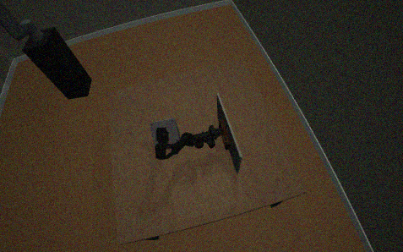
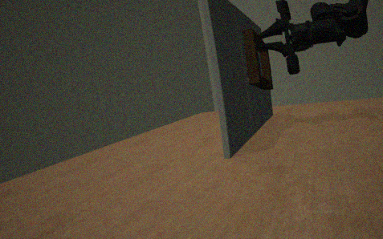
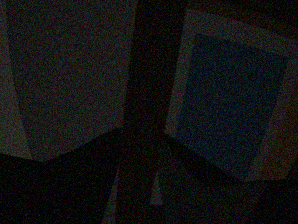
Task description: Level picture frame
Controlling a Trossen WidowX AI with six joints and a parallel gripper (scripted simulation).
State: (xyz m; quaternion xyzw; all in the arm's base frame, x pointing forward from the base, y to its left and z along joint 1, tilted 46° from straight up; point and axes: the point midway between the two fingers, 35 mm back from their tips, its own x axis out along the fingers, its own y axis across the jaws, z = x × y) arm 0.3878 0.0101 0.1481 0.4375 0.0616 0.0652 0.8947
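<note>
The brown wooden picture frame lies 10 mm ahead of my gripper tip and 50 mm below it. From my gripper tip the other things lie so: grey wall panel 20 mm ahead, 10 mm to the left, 70 mm below.
</note>
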